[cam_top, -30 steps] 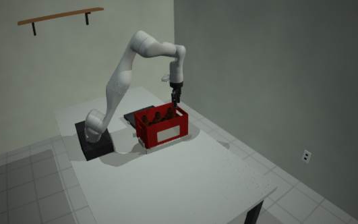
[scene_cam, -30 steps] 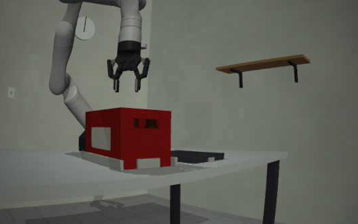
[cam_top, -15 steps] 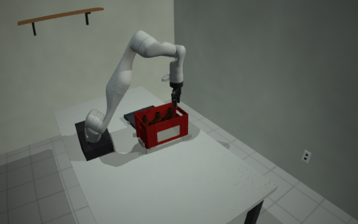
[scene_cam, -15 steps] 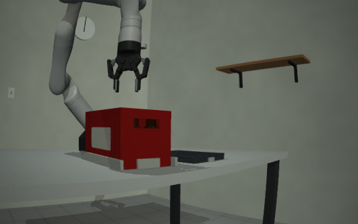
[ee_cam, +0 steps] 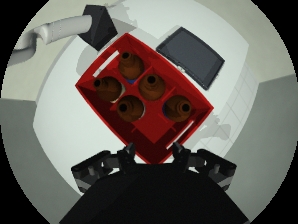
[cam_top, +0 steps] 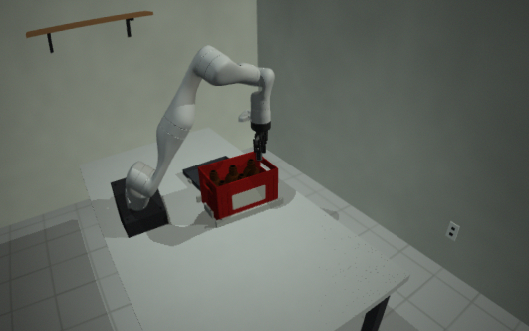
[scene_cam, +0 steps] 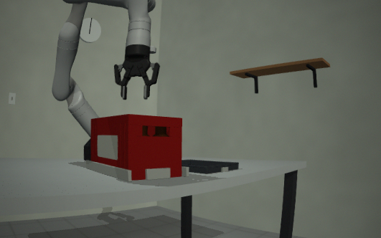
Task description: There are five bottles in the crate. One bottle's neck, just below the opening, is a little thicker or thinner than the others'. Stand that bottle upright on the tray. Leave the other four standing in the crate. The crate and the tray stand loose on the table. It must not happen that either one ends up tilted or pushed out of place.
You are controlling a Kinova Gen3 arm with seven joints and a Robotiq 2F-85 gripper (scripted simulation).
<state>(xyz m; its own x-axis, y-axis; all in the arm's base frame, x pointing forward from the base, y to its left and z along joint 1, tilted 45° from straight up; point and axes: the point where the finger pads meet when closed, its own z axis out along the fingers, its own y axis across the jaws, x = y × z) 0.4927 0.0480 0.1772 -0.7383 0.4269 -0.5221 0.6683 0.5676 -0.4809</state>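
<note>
The red crate is 15 cm below my hand, 9 cm behind it and 4 cm to the left of it. From my hand the other things lie so: dark tray (32 cm to the left, 23 cm below, 10 cm behind).
</note>
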